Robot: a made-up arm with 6 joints.
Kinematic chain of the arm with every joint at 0, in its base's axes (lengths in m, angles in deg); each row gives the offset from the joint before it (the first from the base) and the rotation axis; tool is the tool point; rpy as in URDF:
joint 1: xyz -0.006 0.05 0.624 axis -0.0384 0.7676 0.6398
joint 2: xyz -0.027 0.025 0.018 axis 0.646 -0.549 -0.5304
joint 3: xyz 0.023 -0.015 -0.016 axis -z
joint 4: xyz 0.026 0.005 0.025 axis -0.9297 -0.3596 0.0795
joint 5: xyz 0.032 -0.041 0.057 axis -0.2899 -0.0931 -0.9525
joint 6: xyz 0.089 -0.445 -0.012 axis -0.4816 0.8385 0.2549
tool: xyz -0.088 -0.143 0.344 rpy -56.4 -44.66 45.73
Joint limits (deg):
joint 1: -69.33..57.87
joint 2: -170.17..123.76
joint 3: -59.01..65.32
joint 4: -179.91..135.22
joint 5: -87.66..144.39
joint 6: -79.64..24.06
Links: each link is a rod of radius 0.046 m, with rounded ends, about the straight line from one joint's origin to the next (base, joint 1, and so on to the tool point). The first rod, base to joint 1, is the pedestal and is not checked.
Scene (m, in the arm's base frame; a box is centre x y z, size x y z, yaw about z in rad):
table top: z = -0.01
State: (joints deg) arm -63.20 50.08 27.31 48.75 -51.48 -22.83
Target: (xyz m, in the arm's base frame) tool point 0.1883 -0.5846 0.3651
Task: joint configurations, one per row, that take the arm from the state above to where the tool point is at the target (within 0.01 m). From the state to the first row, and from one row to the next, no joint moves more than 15 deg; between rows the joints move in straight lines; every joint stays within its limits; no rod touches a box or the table.
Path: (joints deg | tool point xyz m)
1: -58.45 52.04 24.18 34.15 -57.24 -32.23 | -0.5577 -0.4104 0.3526
2: -53.69 54.01 21.05 19.55 -63.00 -41.63 | -0.3355 -0.5439 0.2978
3: -48.94 55.97 17.92 4.95 -68.76 -51.03 | -0.0735 -0.6071 0.3029
4: -44.18 57.94 14.79 -9.65 -74.52 -60.44 | 0.1883 -0.5846 0.3650

